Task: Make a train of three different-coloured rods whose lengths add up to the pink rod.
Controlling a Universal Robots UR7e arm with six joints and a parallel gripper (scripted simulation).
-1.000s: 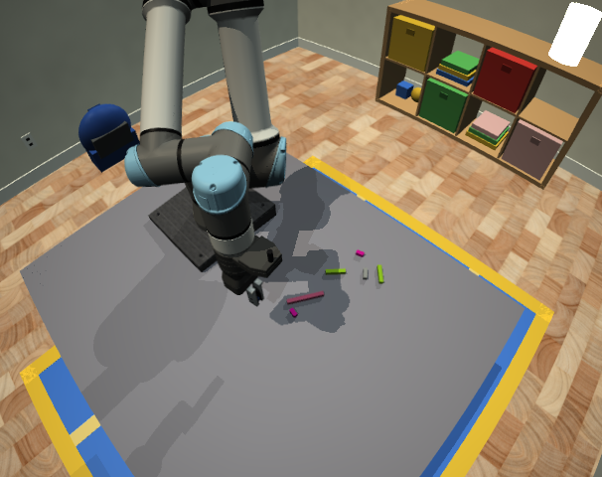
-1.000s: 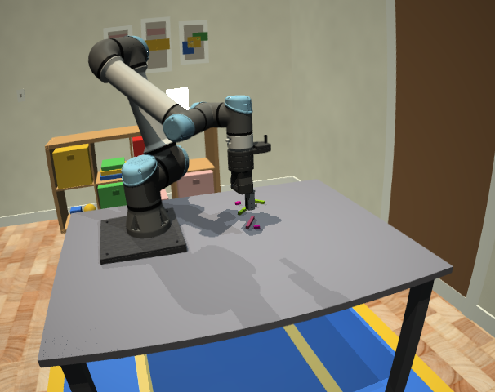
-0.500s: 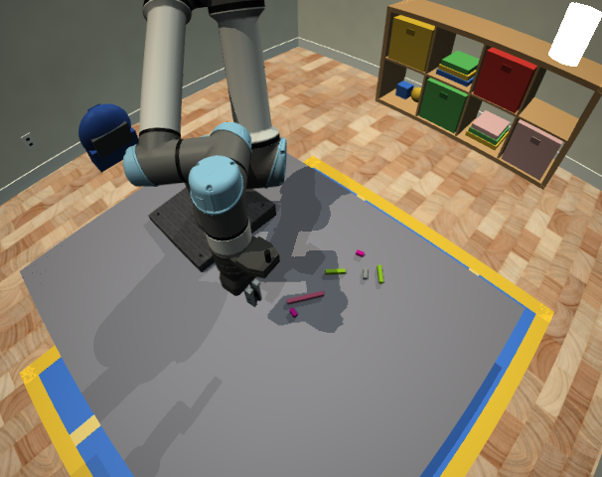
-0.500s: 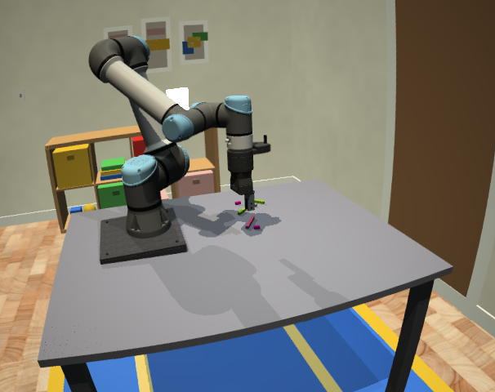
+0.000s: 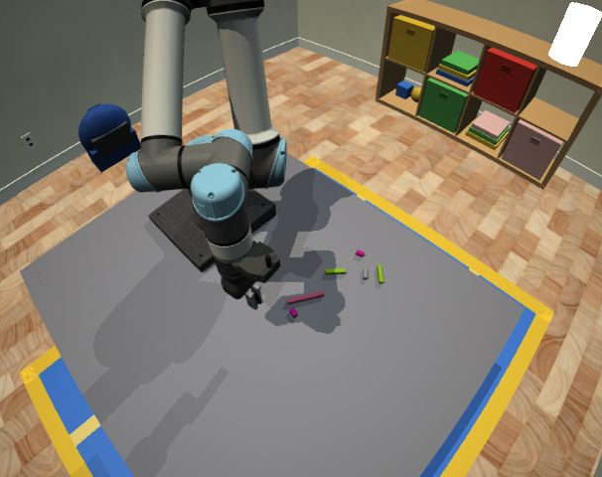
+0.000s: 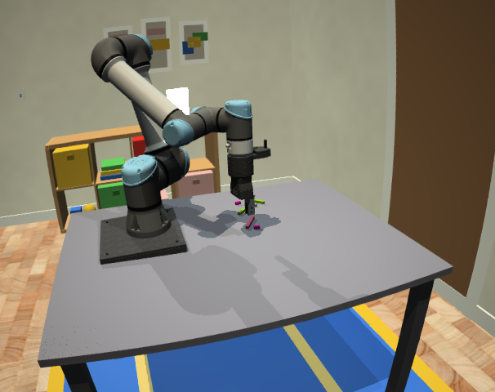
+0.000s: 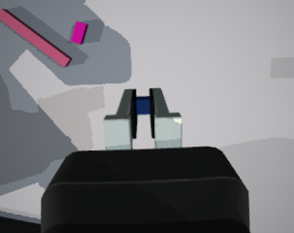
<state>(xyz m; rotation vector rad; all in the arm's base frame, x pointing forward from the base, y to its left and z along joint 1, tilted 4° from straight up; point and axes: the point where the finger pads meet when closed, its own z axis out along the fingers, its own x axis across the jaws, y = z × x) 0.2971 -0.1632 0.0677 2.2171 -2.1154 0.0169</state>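
Now: hand 26 cm to the right of the grey rod, 13 cm short of it and 10 cm above it. Also, from my hand: lime rod 28 cm to the left, 16 cm ahead, 10 cm below; blue rod 1 cm below; pink rod 11 cm to the left, 10 cm below, 5 cm ahead.
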